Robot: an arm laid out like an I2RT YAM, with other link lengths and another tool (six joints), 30 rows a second.
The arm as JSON. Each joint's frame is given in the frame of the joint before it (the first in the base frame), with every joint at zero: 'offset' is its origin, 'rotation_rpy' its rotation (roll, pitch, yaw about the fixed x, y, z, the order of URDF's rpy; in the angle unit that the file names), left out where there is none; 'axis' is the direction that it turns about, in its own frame. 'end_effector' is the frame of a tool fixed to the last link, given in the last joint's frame.
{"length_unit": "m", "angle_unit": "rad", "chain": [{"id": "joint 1", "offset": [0.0, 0.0, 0.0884], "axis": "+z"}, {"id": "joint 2", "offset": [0.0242, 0.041, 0.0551], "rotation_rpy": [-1.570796, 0.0, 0.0], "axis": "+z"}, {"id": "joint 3", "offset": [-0.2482, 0.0, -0.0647], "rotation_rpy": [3.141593, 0.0, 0.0], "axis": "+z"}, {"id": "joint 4", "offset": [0.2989, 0.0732, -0.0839], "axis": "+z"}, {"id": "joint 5", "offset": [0.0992, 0.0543, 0.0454], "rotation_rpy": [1.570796, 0.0, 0.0], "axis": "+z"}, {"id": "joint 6", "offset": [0.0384, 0.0, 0.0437], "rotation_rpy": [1.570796, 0.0, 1.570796], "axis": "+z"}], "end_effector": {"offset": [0.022, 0.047, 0.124], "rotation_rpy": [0.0, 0.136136, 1.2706]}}
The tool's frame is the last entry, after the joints.
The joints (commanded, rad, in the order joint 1, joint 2, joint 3, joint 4, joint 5, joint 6), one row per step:
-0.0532 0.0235 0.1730 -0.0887 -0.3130 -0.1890
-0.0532 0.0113 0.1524 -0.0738 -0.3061 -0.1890
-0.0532 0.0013 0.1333 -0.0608 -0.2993 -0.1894
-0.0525 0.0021 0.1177 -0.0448 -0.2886 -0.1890
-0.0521 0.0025 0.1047 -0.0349 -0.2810 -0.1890
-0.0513 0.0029 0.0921 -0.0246 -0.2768 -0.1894
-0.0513 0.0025 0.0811 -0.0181 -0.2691 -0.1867
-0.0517 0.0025 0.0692 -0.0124 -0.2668 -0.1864
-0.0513 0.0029 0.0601 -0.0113 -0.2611 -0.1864
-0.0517 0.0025 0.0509 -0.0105 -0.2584 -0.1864
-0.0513 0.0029 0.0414 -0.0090 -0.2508 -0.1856
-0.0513 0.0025 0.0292 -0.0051 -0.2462 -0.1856
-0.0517 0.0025 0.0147 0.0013 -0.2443 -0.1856
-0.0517 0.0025 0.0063 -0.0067 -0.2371 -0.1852
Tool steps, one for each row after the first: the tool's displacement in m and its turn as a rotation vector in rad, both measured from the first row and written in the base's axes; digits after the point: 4 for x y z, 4 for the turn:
0.0011 -0.0012 -0.0037 0.0001 -0.0065 -0.0069
0.0022 -0.0024 -0.0077 0.0000 -0.0105 -0.0137
0.0041 -0.0040 -0.0123 0.0011 -0.0101 -0.0236
0.0055 -0.0052 -0.0170 0.0017 -0.0066 -0.0308
0.0068 -0.0057 -0.0214 0.0017 -0.0040 -0.0343
0.0078 -0.0069 -0.0258 0.0049 0.0007 -0.0418
0.0089 -0.0075 -0.0309 0.0055 0.0070 -0.0445
0.0096 -0.0083 -0.0358 0.0061 0.0153 -0.0498
0.0102 -0.0089 -0.0406 0.0064 0.0233 -0.0529
0.0109 -0.0100 -0.0457 0.0077 0.0319 -0.0601
0.0117 -0.0108 -0.0514 0.0081 0.0398 -0.0647
0.0126 -0.0113 -0.0579 0.0083 0.0478 -0.0670
0.0128 -0.0125 -0.0647 0.0092 0.0643 -0.0743

